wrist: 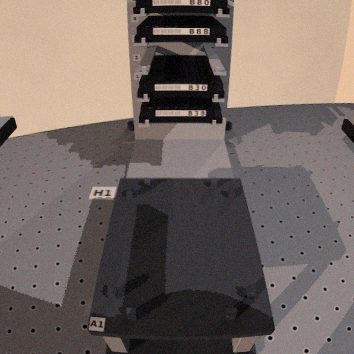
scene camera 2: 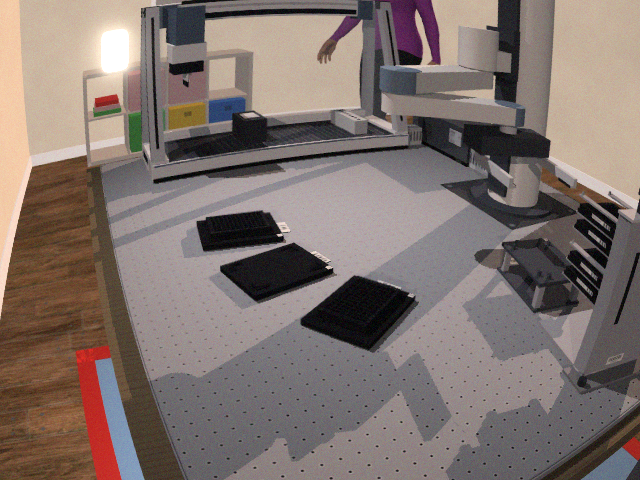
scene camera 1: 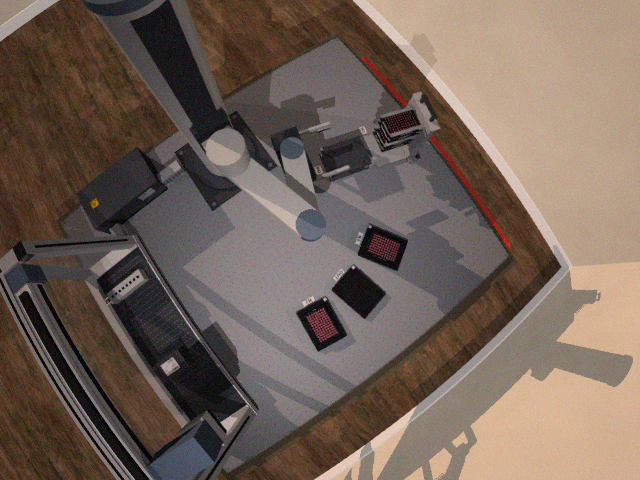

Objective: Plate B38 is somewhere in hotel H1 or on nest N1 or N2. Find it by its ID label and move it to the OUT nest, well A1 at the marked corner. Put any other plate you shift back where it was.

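Places are measured from the arm's base along level axes (x ahead, y left, z up), in metres.
Pixels of known places: gripper, fingertip midpoint: (wrist: 179, 95) (scene camera 2: 545, 183) (scene camera 1: 338, 145); arm's base, origin of the base link: (scene camera 2: 511, 203).
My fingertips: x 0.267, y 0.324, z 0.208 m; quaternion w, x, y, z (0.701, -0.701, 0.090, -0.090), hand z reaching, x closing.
Ahead of a thing's pixels: the offset from my fingertips to its top centre. "spot": to the spot under its first point.
Hotel H1 (scene camera 1: 428, 114) (scene camera 2: 612, 310) (wrist: 180, 132) holds a stack of plates. In the wrist view the lowest plate reads B38 @[dx +0.060, dy +0.222, dz -0.080 m] (wrist: 180, 104). Above it are plate B30 @[dx +0.060, dy +0.222, dz -0.051 m] (wrist: 182, 75), then, past a gap, plate B88 @[dx +0.060, dy +0.222, dz +0.005 m] (wrist: 181, 22) and plate B80 @[spot: dx +0.039, dy +0.162, dz +0.022 m] (wrist: 175, 8). My gripper (scene camera 1: 339, 146) (scene camera 2: 542, 184) (wrist: 178, 128) is open and empty, facing the hotel from above the raised stand. The OUT nest @[dx +0.445, dy -0.211, dz -0.178 m] (scene camera 1: 359, 291) (scene camera 2: 276, 271) is bare. A plate @[dx +0.369, dy -0.039, dz -0.169 m] (scene camera 1: 383, 246) (scene camera 2: 361, 304) sits on nest N1, and another plate @[dx +0.458, dy -0.390, dz -0.169 m] (scene camera 1: 321, 323) (scene camera 2: 240, 222) sits on nest N2; their IDs are unreadable here.
A raised dark stand (scene camera 1: 357, 156) (scene camera 2: 538, 260) (wrist: 200, 230) with an A1 mark stands directly before the hotel. A gantry machine @[spot: dx +0.235, dy -0.783, dz -0.146 m] (scene camera 1: 196, 338) (scene camera 2: 289, 157) runs along one table side. A dark box @[spot: dx -0.365, dy -0.703, dz -0.080 m] (scene camera 1: 121, 188) (scene camera 2: 444, 136) is beside the arm's base. A person (scene camera 2: 405, 25) stands behind the gantry.
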